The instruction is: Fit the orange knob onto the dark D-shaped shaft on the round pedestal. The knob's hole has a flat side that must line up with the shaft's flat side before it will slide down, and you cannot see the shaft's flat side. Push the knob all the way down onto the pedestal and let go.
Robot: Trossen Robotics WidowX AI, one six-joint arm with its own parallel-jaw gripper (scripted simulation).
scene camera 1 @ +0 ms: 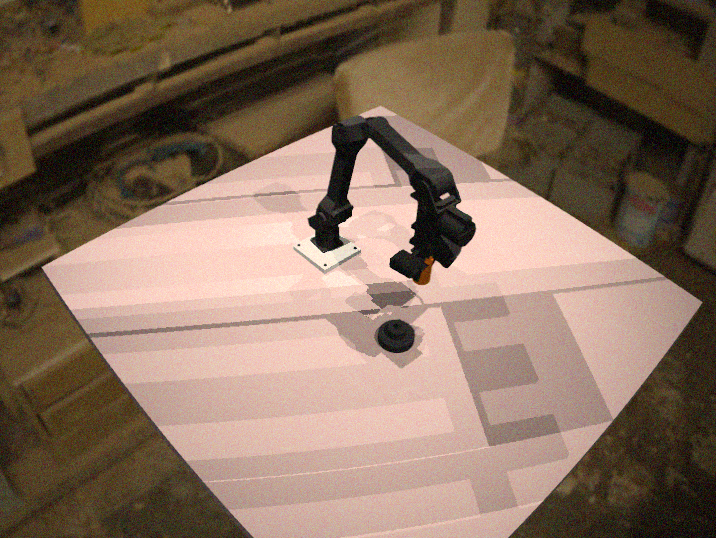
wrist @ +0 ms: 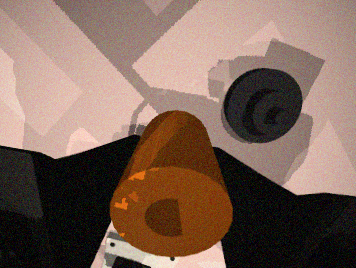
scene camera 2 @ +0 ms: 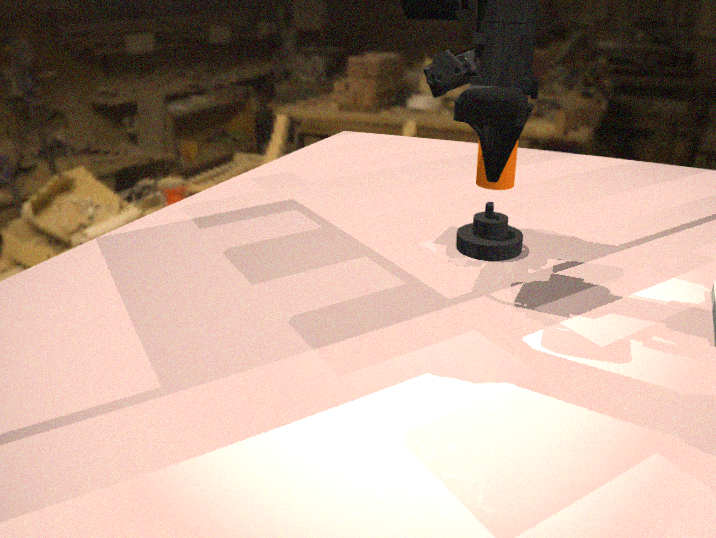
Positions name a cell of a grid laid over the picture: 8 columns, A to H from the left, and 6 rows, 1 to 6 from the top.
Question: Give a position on a pedestal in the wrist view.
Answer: At F3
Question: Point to a pedestal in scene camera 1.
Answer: At E4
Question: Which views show my gripper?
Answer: Scene camera 1, the wrist view and scene camera 2: all of them.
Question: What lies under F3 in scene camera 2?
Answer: An orange knob.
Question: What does my gripper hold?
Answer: An orange knob.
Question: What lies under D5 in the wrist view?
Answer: An orange knob.
